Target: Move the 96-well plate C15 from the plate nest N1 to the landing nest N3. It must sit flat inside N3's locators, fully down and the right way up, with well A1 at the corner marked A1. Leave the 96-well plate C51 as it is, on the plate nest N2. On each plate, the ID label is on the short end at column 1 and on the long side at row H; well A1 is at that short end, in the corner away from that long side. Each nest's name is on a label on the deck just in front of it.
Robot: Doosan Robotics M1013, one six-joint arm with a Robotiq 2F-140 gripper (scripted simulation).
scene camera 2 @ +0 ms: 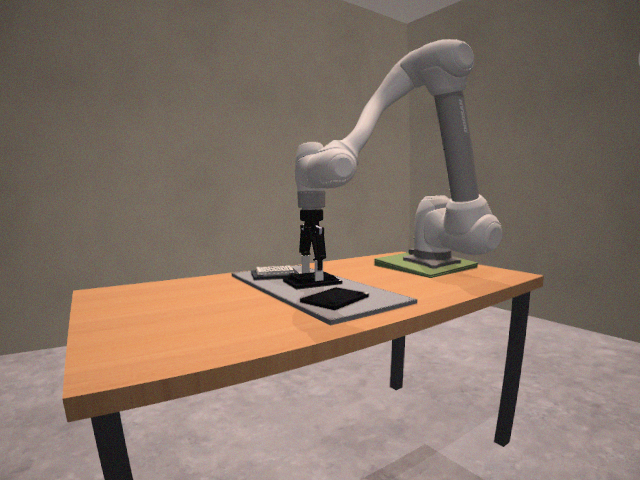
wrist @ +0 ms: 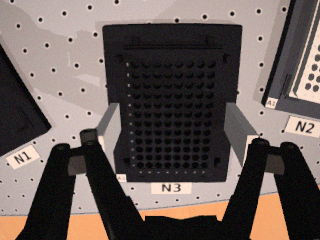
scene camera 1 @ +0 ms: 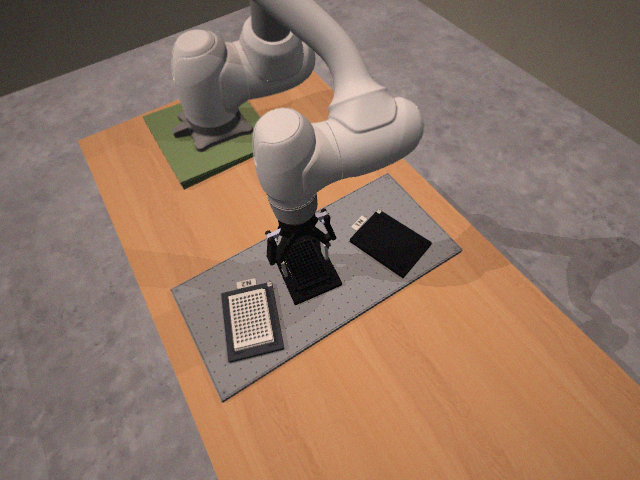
Labels:
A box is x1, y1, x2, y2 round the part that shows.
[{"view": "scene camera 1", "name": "my gripper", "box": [265, 208, 336, 276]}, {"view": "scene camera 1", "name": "white 96-well plate C51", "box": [228, 289, 273, 351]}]

